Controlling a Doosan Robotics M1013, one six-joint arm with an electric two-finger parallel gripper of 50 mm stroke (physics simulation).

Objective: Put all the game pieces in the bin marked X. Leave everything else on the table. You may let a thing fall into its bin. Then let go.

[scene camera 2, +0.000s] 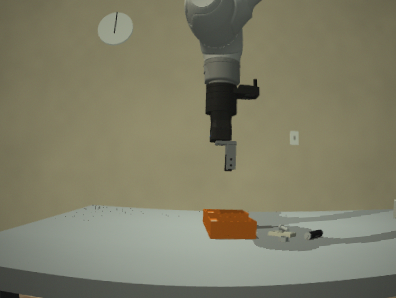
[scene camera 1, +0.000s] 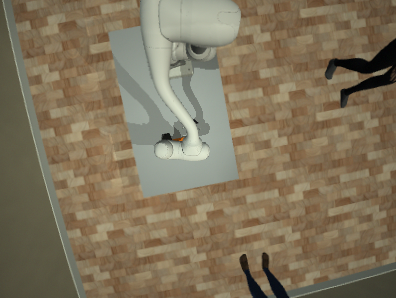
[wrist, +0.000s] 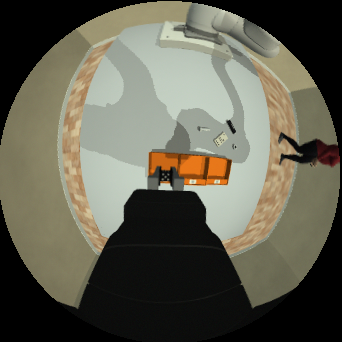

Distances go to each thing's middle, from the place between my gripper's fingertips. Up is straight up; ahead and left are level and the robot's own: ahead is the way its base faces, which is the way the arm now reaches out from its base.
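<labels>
With the orange three-compartment bin [scene camera 2: 220, 224] as my reference, I see that my hand is 70 mm to the right of it and 30 mm short of it, while being 110 mm above it.
</labels>
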